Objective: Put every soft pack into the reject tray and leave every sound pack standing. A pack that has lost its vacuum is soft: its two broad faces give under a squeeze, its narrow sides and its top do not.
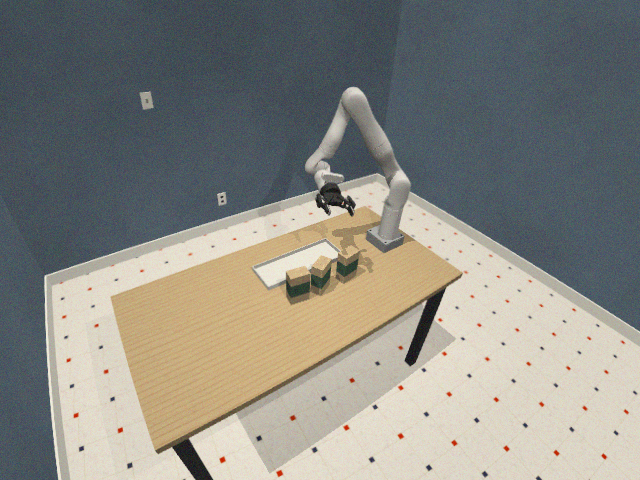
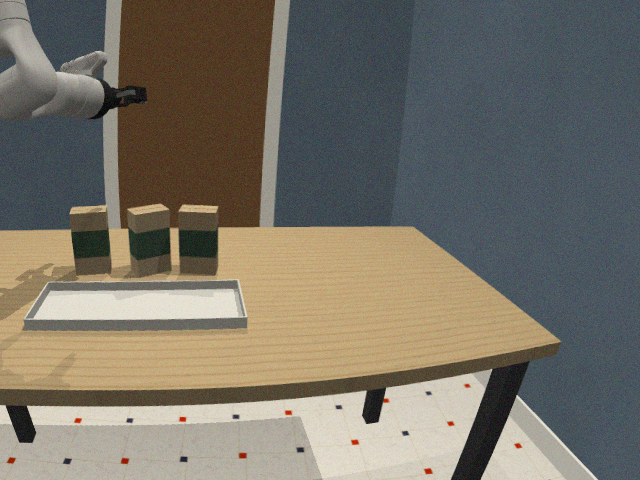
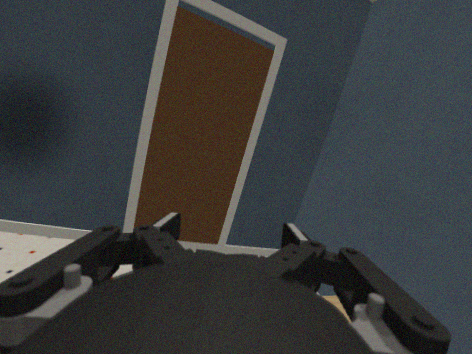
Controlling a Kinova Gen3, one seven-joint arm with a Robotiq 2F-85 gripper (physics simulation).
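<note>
Three tan packs with dark green bands stand upright in a row on the table. The pack farthest from the arm's base is close to the middle pack, which is turned at an angle. The pack nearest the base stands a wider gap away. No softness can be told by sight. The reject tray, white with a grey rim, lies alongside the row and is empty. My gripper is open and empty, high above the table, pointing roughly level.
The wooden table carries the packs, the tray and the arm's grey base. Blue walls stand around, and a brown door shows beyond the table.
</note>
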